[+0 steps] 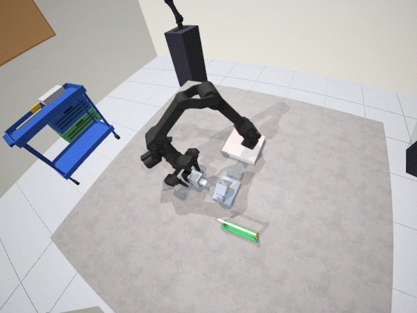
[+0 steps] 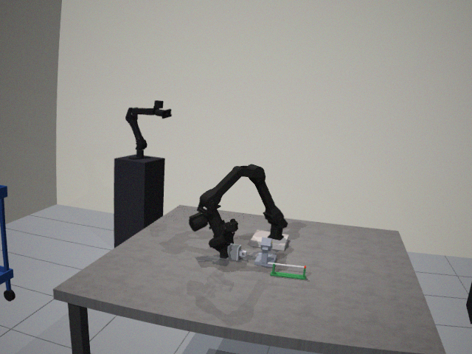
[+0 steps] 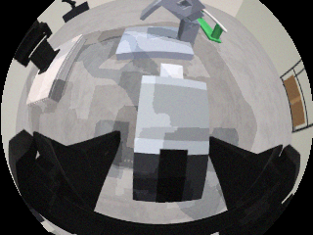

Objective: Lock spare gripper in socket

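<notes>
The mount is 10 mm behind my gripper tip, 150 mm to the left of it and 40 mm above it. The rest, counted from my gripper tip: spare gripper (10 mm to the left, 10 mm above); then green cradle (70 mm ahead, 280 mm to the left, 10 mm above).
</notes>
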